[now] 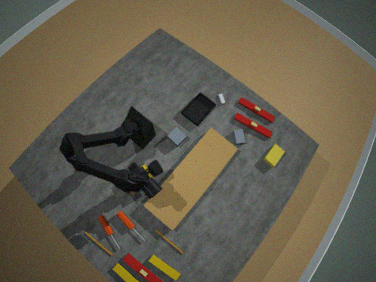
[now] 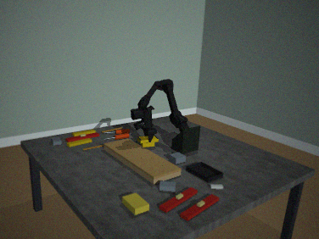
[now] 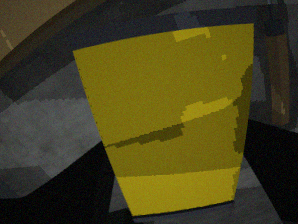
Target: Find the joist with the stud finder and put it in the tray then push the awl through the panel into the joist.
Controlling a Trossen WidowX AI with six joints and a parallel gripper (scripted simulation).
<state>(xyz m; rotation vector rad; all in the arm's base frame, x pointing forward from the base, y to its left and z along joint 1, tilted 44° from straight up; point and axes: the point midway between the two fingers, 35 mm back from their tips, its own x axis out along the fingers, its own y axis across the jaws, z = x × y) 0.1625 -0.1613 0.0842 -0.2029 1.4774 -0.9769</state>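
The awl lies 10 cm to the right of my gripper tip and 4 cm below it. The rest, counted from my gripper tip: black tray 47 cm to the left, 3 cm below, 3 cm ahead; then small white piece 60 cm to the left, 11 cm ahead, 4 cm below; then yellow stud finder 2 cm below, 1 cm to the left, 1 cm behind.
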